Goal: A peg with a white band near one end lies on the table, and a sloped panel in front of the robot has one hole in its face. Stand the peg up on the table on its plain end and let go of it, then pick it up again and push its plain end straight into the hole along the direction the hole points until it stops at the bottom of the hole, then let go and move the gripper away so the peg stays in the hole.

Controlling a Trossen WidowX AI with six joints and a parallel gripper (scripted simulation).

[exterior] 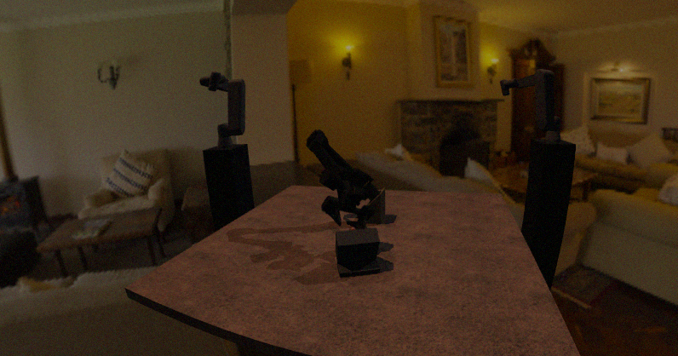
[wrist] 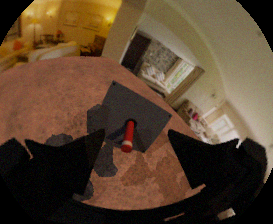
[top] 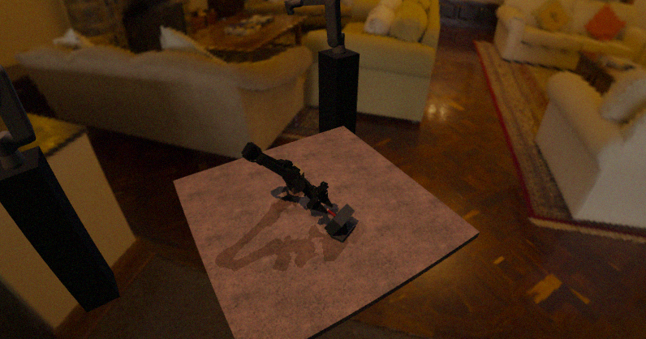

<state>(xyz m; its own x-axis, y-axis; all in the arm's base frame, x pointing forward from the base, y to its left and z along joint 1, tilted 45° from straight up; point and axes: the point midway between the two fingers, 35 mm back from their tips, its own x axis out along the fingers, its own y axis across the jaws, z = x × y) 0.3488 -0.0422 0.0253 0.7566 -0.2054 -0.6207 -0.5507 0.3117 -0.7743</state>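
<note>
Right now the red peg is 2 cm below my gripper tip. The rest, counted from my gripper tip: sloped panel: 5 cm ahead, 4 cm below, 2 cm to the left.
</note>
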